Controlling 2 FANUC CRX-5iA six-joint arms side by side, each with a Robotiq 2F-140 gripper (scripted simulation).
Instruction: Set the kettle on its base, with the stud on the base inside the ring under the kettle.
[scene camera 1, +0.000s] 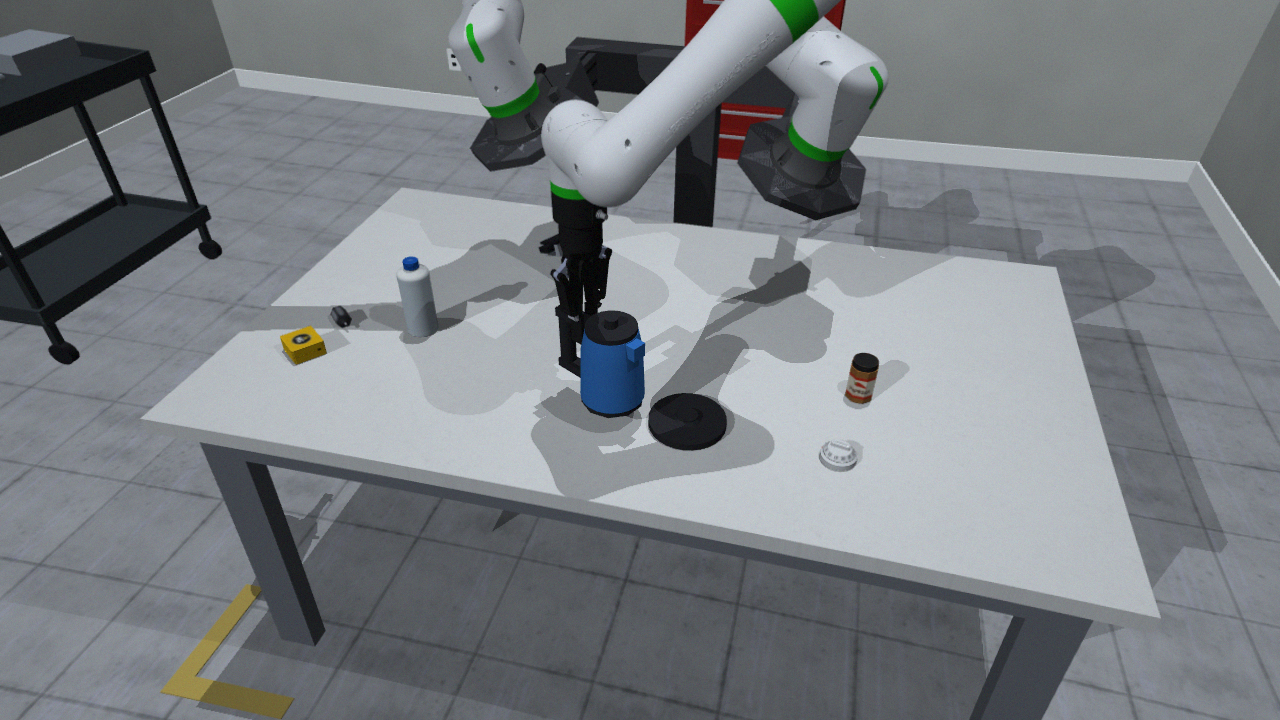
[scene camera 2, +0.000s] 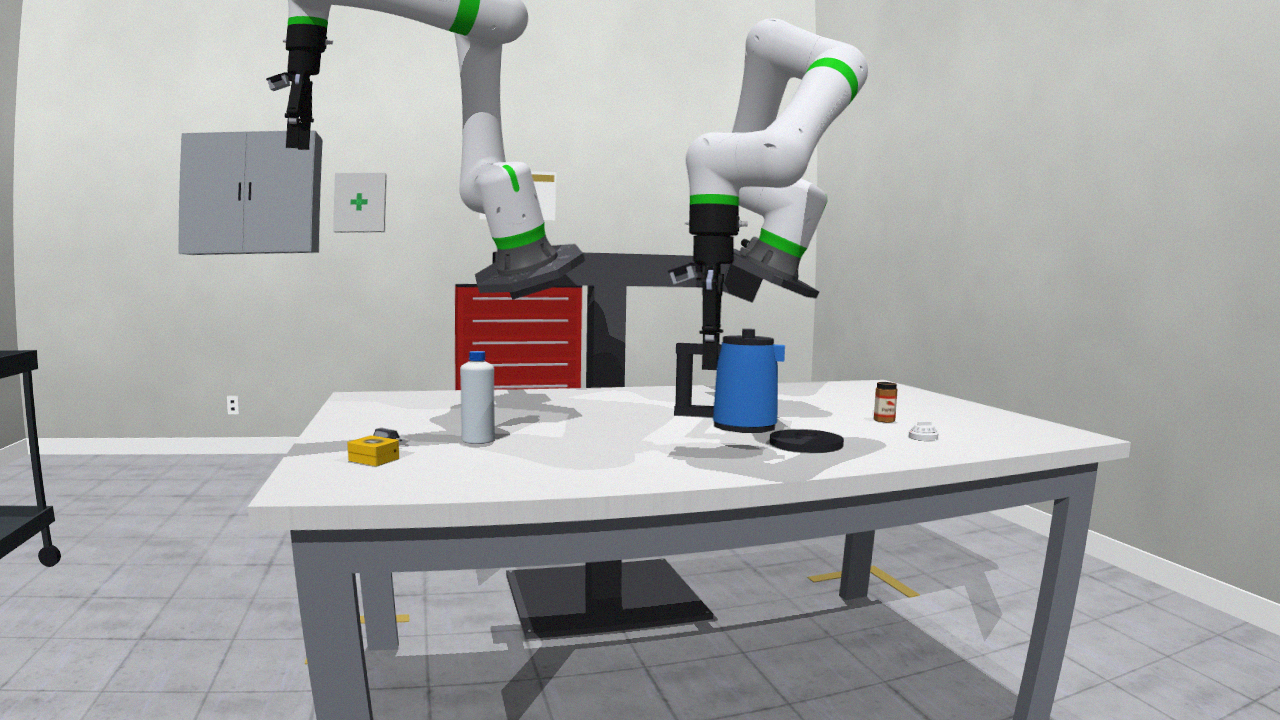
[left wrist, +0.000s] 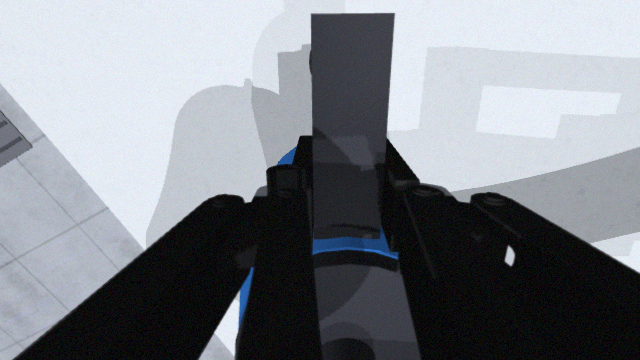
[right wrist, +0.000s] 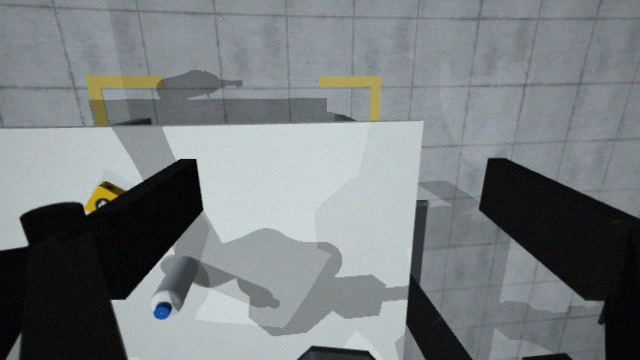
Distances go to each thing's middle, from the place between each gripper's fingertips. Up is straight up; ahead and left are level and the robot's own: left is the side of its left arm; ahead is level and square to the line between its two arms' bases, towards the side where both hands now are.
Labels:
Right now the blue kettle (scene camera 2: 746, 392) is 5 cm below my left hand, 3 cm to the left of it and 2 cm ahead of it. From my left hand the other things lie so: round black base (scene camera 1: 685, 421) 21 cm to the left, 17 cm below, 1 cm ahead.
I see my right gripper (scene camera 2: 297, 148) 39 cm short of the blue kettle, 90 cm to the right of it and 49 cm above it. Also, from my right hand: round black base 38 cm ahead, 107 cm to the left, 61 cm below.

